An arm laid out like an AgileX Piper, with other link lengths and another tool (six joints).
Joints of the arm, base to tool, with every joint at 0 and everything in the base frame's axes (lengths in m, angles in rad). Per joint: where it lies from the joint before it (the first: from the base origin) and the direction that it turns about. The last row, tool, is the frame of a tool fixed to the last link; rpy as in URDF.
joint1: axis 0 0 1 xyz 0 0 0.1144
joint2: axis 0 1 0 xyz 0 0 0
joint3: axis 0 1 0 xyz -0.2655 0 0.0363
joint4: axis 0.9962 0 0.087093 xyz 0.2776 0 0.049
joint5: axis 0 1 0 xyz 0 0 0
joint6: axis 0.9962 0 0.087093 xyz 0.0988 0 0.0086
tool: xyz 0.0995 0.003 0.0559 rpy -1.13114 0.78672 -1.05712
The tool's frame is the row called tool.
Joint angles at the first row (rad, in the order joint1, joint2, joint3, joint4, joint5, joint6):
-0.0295, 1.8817, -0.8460, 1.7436, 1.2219, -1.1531
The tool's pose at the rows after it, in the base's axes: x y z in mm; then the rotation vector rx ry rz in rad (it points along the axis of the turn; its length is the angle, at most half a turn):
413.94 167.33 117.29 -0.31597 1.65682 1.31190
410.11 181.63 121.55 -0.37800 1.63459 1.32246
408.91 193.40 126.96 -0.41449 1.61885 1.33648
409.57 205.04 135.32 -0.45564 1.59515 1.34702
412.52 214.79 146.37 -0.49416 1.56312 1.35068
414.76 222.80 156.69 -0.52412 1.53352 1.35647
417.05 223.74 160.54 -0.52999 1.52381 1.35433
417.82 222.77 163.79 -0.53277 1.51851 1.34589
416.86 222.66 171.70 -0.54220 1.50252 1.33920
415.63 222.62 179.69 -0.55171 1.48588 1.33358
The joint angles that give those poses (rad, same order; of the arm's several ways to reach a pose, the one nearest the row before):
-0.0173, 1.8817, -0.8460, 1.7473, 1.2184, -1.1567
0.0158, 1.8826, -0.8575, 1.7449, 1.2203, -1.1831
0.0441, 1.8826, -0.8756, 1.7443, 1.2202, -1.1840
0.0713, 1.8826, -0.9040, 1.7421, 1.2202, -1.1832
0.0935, 1.8826, -0.9395, 1.7421, 1.2203, -1.1832
0.1108, 1.8826, -0.9708, 1.7421, 1.2234, -1.1810
0.1124, 1.8832, -0.9840, 1.7421, 1.2234, -1.1785
0.1108, 1.8756, -0.9854, 1.7421, 1.2195, -1.1785
0.1107, 1.8576, -0.9854, 1.7421, 1.2195, -1.1785
0.1108, 1.8398, -0.9854, 1.7421, 1.2207, -1.1785

